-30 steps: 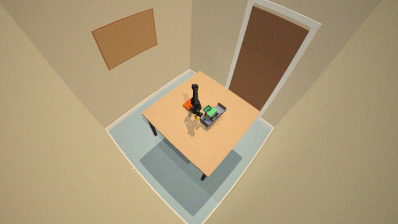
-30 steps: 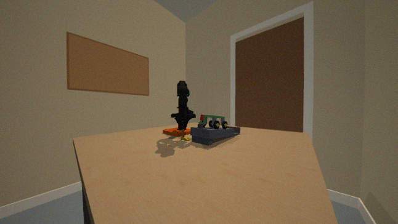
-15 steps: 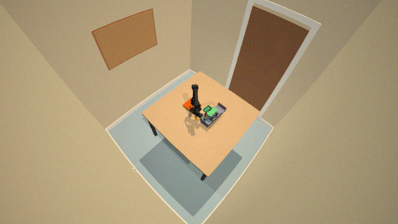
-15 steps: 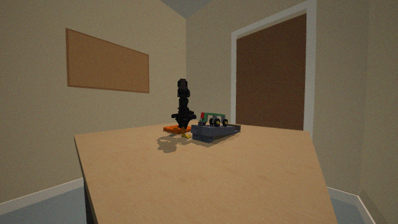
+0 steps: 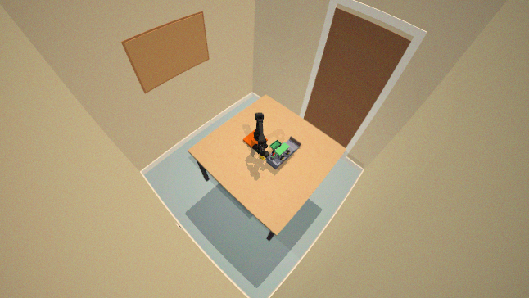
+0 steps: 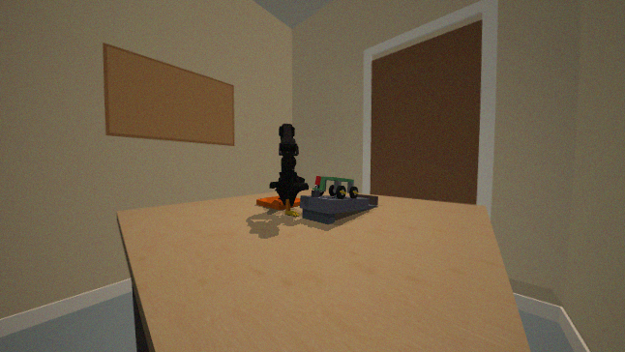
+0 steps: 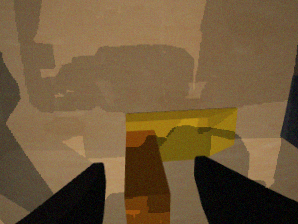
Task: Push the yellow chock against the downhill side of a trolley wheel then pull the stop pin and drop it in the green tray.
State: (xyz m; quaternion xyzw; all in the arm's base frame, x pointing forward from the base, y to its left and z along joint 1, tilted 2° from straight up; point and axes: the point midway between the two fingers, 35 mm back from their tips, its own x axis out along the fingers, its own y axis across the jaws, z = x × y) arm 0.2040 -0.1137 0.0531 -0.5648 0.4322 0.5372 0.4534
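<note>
Now: the red-headed stop pin 130 mm ahead of my gripper tip, 60 mm to the left of it and 90 mm above it. The rest, counted from my gripper tip: yellow chock: 20 mm ahead, 10 mm to the left, 20 mm below; trolley: 130 mm ahead, 170 mm to the left, 80 mm above; grey ramp: 130 mm ahead, 170 mm to the left, 10 mm above.
</note>
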